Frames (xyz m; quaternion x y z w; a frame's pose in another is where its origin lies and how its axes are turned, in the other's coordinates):
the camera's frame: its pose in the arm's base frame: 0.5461 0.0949 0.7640 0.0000 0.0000 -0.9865 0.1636
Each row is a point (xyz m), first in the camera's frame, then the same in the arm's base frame.
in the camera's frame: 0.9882 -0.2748 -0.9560
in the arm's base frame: -0.4779 0.0360 -0.1920
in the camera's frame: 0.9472 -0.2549 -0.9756
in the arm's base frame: -0.4327 0.0304 -0.2116
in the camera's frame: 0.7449 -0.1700 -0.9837
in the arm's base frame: -0.2138 0.0153 -0.2197
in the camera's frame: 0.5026 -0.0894 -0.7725
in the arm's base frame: 0.0415 0.0173 -0.0085
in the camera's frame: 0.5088 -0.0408 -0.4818
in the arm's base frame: 0.0514 -0.0307 0.2822
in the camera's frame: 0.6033 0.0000 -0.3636
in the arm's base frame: -0.0249 -0.0998 0.4004
